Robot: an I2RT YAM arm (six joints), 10 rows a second.
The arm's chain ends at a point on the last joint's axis. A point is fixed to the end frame.
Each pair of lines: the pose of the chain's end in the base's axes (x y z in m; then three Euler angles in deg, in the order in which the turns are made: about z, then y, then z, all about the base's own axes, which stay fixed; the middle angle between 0 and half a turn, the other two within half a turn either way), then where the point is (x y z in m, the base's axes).
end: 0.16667 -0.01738 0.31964 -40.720 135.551 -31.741
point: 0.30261 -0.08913 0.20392
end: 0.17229 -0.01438 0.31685 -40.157 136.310 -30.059
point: 0.30886 -0.08162 0.19918
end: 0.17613 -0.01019 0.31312 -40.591 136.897 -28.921
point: 0.31300 -0.07390 0.19385
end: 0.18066 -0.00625 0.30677 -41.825 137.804 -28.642
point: 0.31631 -0.06776 0.18497
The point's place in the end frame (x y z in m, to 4 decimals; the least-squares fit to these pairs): -0.0284 -0.0106 0.1900
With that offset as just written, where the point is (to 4 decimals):
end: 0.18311 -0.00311 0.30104 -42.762 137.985 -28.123
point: 0.3191 -0.0627 0.1786
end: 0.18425 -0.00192 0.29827 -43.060 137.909 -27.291
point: 0.3212 -0.0595 0.1760
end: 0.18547 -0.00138 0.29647 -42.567 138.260 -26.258
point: 0.3228 -0.0564 0.1734
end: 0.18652 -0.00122 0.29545 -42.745 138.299 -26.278
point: 0.3237 -0.0561 0.1723
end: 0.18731 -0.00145 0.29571 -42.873 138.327 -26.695
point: 0.3241 -0.0573 0.1724
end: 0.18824 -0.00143 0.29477 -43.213 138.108 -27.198
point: 0.3249 -0.0585 0.1720
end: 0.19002 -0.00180 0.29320 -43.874 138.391 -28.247
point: 0.3252 -0.0607 0.1696
